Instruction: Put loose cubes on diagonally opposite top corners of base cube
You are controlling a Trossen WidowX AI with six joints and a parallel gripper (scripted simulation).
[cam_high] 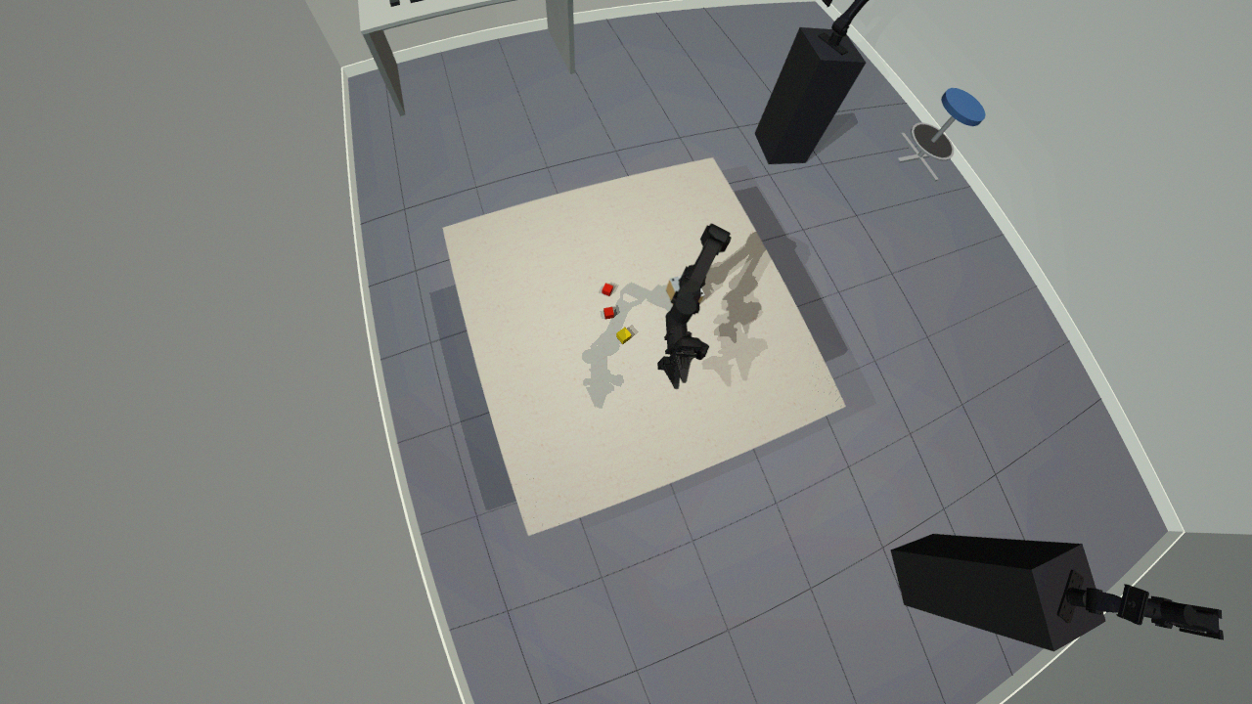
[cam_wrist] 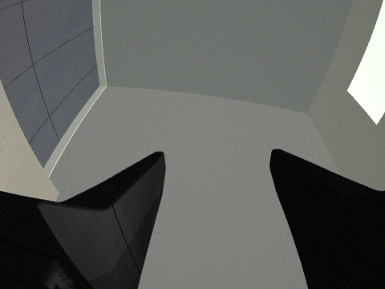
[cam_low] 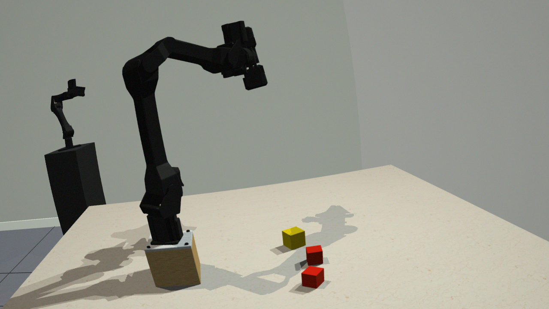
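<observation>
My gripper tip is 6 cm short of the yellow cube, 32 cm to the left of it and 45 cm above it.
</observation>
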